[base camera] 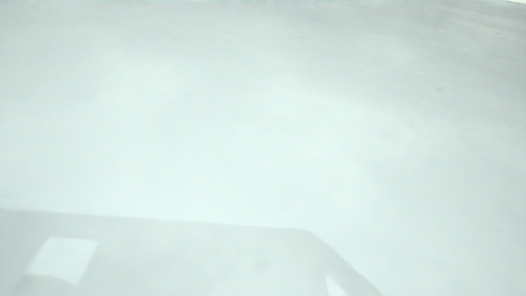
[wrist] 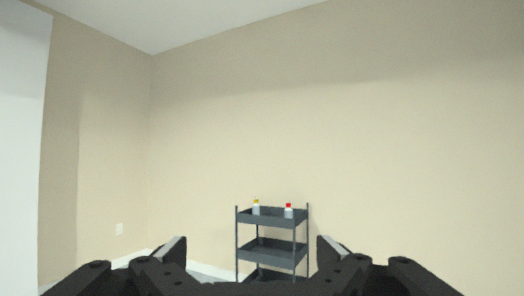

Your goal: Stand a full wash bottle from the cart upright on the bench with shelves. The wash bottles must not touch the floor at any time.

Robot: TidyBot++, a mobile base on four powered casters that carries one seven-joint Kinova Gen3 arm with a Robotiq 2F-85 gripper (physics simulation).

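Frame: origin at the arm's base, x ahead, y left, z up, level; metres.
Where they show: gripper, fingertip midpoint: (wrist: 252, 251).
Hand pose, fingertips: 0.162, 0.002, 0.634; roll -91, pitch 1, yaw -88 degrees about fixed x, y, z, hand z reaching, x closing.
Note:
Things, the pixels of their centre, and the offset from my fingertips, as dx, dy, dz. Level surfaces: height alone.
- wash bottle with a yellow top, body centre: (wrist: 255, 206) +1.639, +0.031, -0.280
- wash bottle with a red top, body centre: (wrist: 288, 211) +1.461, -0.207, -0.280
- pale floor, its level: dz -1.030
In the wrist view a dark grey three-tier cart (wrist: 265, 255) stands at a distance, near the wall, low and a little right of the middle. A wash bottle with a yellow top (wrist: 256, 208) stands upright on its top tier at the left. A wash bottle with a red top (wrist: 288, 211) stands upright at the right of the same tier. How full they are cannot be told. My gripper (wrist: 252, 251) is open and empty, far from the cart, which shows between its fingers. The bench with shelves does not show in either view.
In the wrist view a beige wall (wrist: 400, 165) runs behind the cart to a corner on the left. A pale upright panel (wrist: 20, 150) stands at the left edge. The base camera view shows pale floor (base camera: 250, 150) with a shadow (base camera: 200, 255) across the bottom.

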